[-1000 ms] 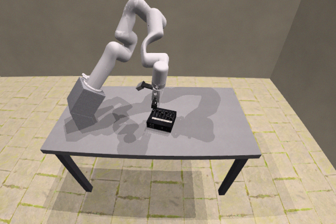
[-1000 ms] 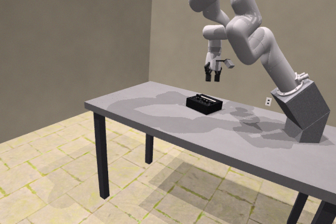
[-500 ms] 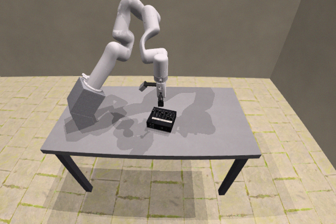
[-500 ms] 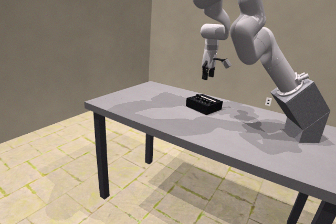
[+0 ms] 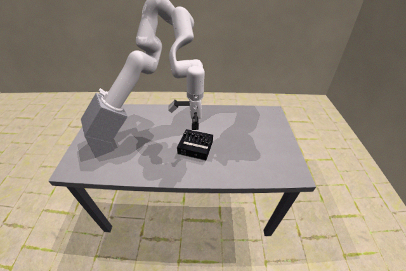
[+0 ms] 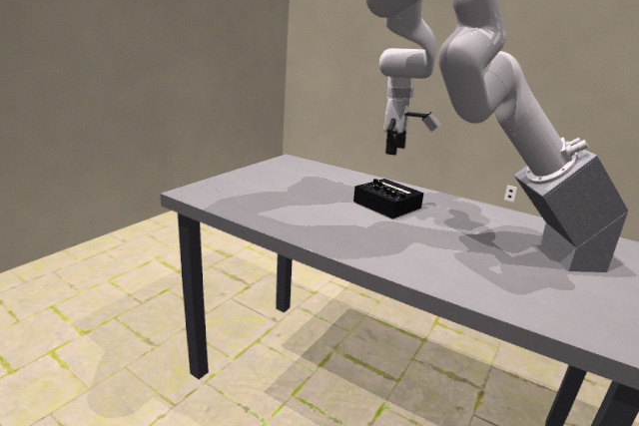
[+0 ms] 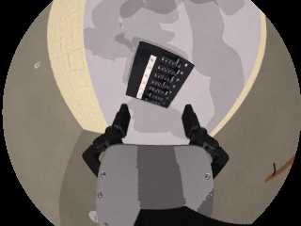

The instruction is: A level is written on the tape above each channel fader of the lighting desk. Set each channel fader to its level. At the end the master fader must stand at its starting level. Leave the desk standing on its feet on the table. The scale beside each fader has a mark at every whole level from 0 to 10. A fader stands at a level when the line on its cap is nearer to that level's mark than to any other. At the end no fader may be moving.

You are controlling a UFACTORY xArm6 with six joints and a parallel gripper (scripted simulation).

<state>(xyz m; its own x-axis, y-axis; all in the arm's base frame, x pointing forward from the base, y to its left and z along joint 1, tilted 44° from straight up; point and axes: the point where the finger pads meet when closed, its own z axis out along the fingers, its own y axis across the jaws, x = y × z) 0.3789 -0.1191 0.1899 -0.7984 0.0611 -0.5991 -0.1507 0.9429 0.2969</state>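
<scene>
The fader cap lies 120 mm below my hand, 40 mm ahead of it and 10 mm to the right of it. Also, from my hand: fader: 120 mm below, 20 mm to the left.
</scene>
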